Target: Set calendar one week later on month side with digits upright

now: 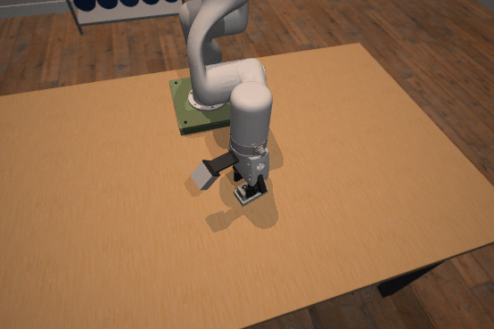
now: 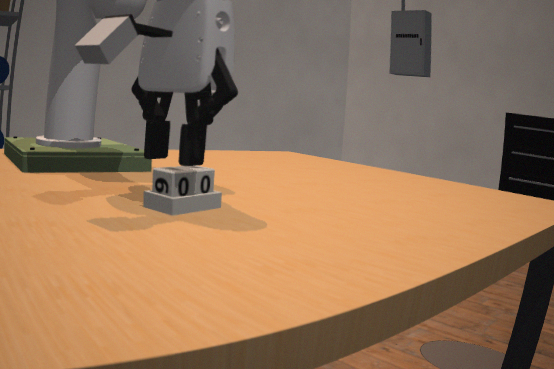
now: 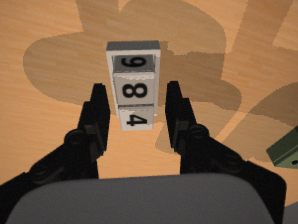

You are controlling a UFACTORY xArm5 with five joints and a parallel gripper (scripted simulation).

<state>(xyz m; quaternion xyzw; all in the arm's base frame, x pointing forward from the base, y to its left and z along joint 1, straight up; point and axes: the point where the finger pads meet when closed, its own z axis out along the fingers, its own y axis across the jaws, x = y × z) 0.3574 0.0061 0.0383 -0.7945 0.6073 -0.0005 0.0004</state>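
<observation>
My hand is 4 cm above the digit cube. The rest, counted from my hand: tray (2 cm to the left, 6 cm below).
</observation>
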